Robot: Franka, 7 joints.
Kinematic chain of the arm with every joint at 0, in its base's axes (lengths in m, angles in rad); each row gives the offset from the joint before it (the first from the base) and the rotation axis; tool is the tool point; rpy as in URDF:
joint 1: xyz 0 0 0.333 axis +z
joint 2: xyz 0 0 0 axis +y
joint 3: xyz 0 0 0.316 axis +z
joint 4: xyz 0.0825 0 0 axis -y
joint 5: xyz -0.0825 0 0.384 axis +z
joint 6: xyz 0 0 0 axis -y
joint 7: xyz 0.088 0 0 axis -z
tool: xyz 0 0 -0.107 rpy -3.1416 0 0
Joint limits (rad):
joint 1: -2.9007..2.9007
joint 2: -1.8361..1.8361
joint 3: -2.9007..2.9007
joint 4: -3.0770..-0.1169
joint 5: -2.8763..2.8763
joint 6: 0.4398..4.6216
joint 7: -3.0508..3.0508
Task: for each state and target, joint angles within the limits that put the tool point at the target. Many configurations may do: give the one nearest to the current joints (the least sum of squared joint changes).
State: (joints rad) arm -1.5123 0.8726 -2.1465 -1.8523 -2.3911 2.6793 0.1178
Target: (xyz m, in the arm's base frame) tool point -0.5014 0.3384 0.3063
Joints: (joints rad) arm -2.4701 1.2458 -1.4646 -1.9822 -2.3592 2.6784 0.1178
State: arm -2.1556 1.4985 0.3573 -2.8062 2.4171 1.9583 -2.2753
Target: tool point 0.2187 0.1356 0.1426
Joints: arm -2.0300 1.7684 0.3900 -3.0289 2.4057 2.0270 -2.2753
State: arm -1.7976 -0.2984 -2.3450 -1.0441 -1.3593 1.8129 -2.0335
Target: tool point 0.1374 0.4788 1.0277
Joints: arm -2.1248 -0.3714 -2.4853 -0.4505 -1.4676 2.3680 -2.0335
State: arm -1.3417 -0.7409 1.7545 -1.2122 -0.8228 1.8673 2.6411
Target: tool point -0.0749 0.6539 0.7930
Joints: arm -0.7446 -0.7515 1.8206 -0.8286 -0.8462 1.8610 2.6411
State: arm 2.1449 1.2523 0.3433 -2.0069 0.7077 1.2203 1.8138
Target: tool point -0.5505 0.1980 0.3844
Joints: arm 2.1119 0.5989 0.6187 -1.5960 0.8422 1.0987 1.8138
